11 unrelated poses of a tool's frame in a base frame.
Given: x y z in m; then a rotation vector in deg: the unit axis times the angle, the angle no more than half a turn.
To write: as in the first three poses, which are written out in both.
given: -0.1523, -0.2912, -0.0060, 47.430, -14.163, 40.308
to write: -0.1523, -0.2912, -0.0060, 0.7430, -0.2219, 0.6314, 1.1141
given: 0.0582, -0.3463, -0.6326, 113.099, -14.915, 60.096
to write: 0.0582, -0.3463, -0.6326, 0.8771, -0.1157, 0.4661, 2.2504
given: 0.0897, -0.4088, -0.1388, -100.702, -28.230, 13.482
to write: 0.0897, -0.4088, -0.1388, -0.9550, -0.2677, 0.1279, 1.8404
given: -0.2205, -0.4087, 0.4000, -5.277, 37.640, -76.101
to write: -0.2205, -0.4087, 0.4000, -0.0620, 0.4425, -0.8946, 1.4847
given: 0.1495, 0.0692, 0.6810, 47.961, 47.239, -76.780
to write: 0.1495, 0.0692, 0.6810, 0.4697, 0.4626, -0.7519, 1.7822
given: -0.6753, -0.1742, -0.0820, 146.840, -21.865, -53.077
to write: -0.6753, -0.1742, -0.0820, 0.9314, -0.1387, -0.3367, 2.7517
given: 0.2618, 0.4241, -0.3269, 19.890, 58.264, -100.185
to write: 0.2618, 0.4241, -0.3269, 0.1691, 0.4955, -0.8520, 2.0523
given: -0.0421, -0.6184, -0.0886, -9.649, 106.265, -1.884
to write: -0.0421, -0.6184, -0.0886, -0.0904, 0.9957, -0.0177, 1.8626
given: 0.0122, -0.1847, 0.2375, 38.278, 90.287, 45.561
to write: 0.0122, -0.1847, 0.2375, 0.3540, 0.8350, 0.4213, 1.8873
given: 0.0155, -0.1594, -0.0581, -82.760, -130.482, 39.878
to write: 0.0155, -0.1594, -0.0581, -0.5186, -0.8177, 0.2499, 2.7852
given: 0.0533, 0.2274, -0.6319, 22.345, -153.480, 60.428
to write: 0.0533, 0.2274, -0.6319, 0.1342, -0.9221, 0.3630, 2.9052
